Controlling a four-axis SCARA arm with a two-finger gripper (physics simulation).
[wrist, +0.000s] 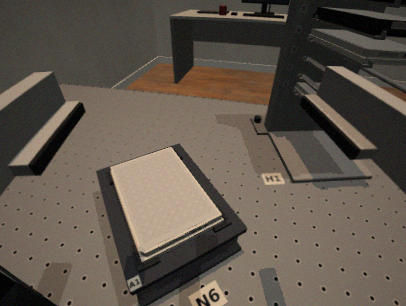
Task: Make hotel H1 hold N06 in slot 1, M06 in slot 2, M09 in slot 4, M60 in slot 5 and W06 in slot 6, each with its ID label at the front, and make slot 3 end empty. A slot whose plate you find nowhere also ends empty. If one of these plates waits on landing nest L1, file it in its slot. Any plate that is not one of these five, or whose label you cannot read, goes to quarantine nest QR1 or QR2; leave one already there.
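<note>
The pale plate W06 lies flat on the dark nest N6, left of centre in the wrist view; its label cannot be read from this angle. My gripper is open and empty, its fingers wide apart at the left and right of the view, above and apart from the plate. Hotel H1 stands at the right, partly behind the right finger and cut off by the view's edge. Parts of several stacked levels show in it; slot numbers and plate labels there cannot be read.
The hotel's flat base reaches forward to the H1 tag. An N6 tag lies before the nest on the perforated deck. A dark edge shows at the lower left. A desk stands far behind.
</note>
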